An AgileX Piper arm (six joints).
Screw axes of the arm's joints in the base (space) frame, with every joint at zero. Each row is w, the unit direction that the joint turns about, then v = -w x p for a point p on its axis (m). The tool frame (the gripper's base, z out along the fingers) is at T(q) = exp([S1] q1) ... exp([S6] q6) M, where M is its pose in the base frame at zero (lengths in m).
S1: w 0 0 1 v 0 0 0
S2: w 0 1 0 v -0.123 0 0
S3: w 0 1 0 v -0.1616 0 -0.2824
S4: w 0.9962 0 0.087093 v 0 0.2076 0
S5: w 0 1 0 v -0.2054 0 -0.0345
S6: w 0.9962 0 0.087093 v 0 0.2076 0
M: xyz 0.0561 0 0.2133 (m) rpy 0 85.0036 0 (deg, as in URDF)
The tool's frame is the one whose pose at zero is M.
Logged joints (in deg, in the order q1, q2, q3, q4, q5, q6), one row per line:
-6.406 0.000 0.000 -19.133 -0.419 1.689
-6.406 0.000 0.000 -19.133 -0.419 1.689
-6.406 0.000 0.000 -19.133 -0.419 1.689
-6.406 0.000 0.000 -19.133 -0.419 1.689
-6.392 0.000 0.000 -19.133 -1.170 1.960
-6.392 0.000 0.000 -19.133 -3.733 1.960
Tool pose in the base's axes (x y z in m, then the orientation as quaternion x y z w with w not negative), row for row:
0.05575 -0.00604 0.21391 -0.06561 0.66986 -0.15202 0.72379
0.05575 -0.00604 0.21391 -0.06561 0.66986 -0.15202 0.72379
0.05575 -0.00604 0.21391 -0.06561 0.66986 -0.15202 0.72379
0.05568 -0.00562 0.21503 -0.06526 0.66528 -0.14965 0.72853
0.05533 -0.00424 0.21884 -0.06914 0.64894 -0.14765 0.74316
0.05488 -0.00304 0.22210 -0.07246 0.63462 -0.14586 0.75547
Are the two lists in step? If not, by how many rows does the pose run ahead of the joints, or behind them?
The pose runs 1 row ahead of the joints: the pose in row i belongs to the joints in row i + 1.
